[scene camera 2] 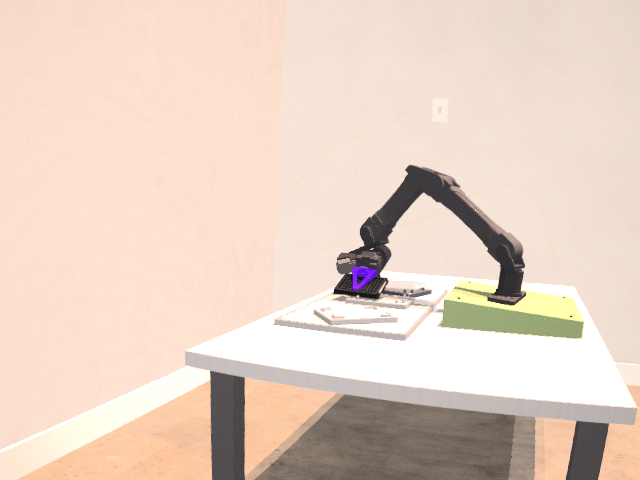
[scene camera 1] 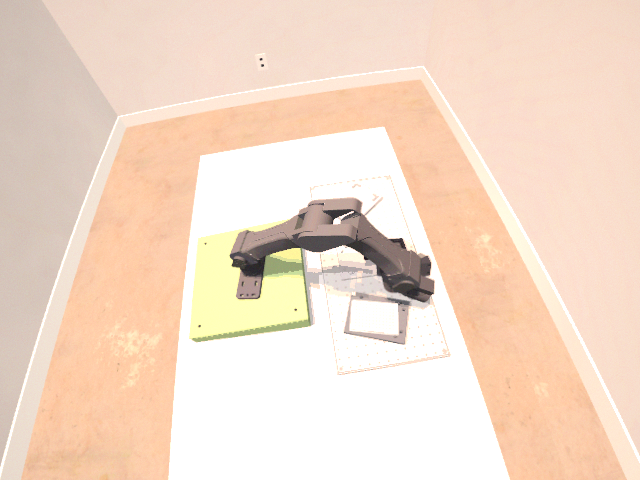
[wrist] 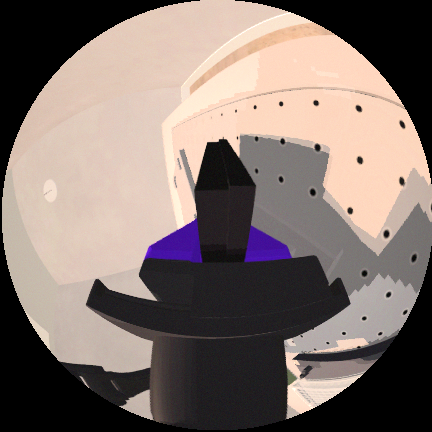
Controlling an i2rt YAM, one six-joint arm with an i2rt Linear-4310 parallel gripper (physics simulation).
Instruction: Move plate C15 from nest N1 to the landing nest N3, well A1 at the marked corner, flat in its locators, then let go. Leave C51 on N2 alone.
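My gripper (scene camera 2: 357, 285) (wrist: 217, 214) is shut on the black plate C15 (scene camera 2: 374, 288), which sits low over the pegboard with its wide face tilted in scene camera 2. A purple triangular finger lies against that face. The arm hides the fingers in scene camera 1. The white plate C51 (scene camera 1: 373, 316) (scene camera 2: 405, 285) (wrist: 327, 386) rests on the dark grey nest N2 (scene camera 1: 402, 325) (scene camera 2: 424, 292). A pale nest (scene camera 2: 398, 303) lies just below and behind the black plate. Another pale nest (scene camera 1: 374, 204) (scene camera 2: 356, 320) lies turned at an angle. Nest labels and the marked corner cannot be read.
The nests stand on a pale pegboard (scene camera 1: 356, 357) (scene camera 2: 294, 317) (wrist: 340, 130). A green base block (scene camera 1: 219, 310) (scene camera 2: 511, 323) carries the arm beside the board. Both are on the white table (scene camera 1: 273, 413) (scene camera 2: 330, 356). The arm arches over the pegboard.
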